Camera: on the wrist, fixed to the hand. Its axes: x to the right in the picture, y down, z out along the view.
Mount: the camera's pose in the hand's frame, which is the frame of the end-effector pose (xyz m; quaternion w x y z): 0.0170 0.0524 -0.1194 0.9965 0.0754 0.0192 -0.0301
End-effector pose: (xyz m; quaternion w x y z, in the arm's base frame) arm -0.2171 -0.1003 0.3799 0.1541 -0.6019 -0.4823 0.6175
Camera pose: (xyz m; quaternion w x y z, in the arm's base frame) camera -0.0940 -0.0638 0.3515 0.2268 -0.5855 -0.4492 0.6355
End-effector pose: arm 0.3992 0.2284 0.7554 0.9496 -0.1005 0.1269 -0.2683
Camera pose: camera 0.4034 0.2484 0.6255 0.9434 -0.0272 0.1214 -0.3075
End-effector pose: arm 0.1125 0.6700 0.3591 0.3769 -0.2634 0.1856 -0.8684
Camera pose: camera 0.0605 0.6381 0.2426 0.3657 -0.2230 0.1188 -0.8958
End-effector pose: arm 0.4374 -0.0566 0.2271 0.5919 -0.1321 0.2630 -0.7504
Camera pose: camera 0.4150 -0.0529 0.0976 0.5721 -0.0805 0.2129 -0.7879
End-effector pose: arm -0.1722 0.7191 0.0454 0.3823 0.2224 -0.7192 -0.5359
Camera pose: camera -0.0837 0.6521 0.1159 0.3619 0.2824 -0.7430 -0.4870
